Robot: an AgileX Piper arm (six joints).
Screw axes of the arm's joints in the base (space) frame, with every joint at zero. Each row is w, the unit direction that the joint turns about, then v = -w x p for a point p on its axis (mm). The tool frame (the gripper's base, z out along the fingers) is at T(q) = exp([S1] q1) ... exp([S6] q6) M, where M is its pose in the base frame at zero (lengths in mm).
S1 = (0, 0, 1, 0, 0, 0)
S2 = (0, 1, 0, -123, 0, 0)
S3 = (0, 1, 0, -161.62, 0, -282.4)
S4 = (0.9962, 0, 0.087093, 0, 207.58, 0)
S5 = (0, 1, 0, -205.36, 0, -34.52)
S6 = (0.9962, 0, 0.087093, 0, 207.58, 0)
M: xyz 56.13 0 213.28 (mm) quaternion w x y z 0.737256 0 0.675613 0
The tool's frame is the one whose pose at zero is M.
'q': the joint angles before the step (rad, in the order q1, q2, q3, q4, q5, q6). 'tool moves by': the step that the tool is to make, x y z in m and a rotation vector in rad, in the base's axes. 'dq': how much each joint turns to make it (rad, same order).
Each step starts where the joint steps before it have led.
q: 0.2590, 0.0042, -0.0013, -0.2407, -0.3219, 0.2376
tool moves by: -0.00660, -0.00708, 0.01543, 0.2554, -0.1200, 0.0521
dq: 0.0000, -0.0017, 0.0000, 0.2018, -0.1823, 0.0202
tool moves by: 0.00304, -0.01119, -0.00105, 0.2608, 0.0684, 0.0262
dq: 0.0001, 0.0000, 0.0000, 0.2656, -0.0004, 0.0060
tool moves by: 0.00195, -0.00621, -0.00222, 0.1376, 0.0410, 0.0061
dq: 0.0001, 0.0000, 0.0000, 0.1568, 0.0023, -0.0152
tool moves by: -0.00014, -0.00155, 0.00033, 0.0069, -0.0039, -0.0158
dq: -0.0001, 0.0000, 0.0000, 0.0272, -0.0113, -0.0262
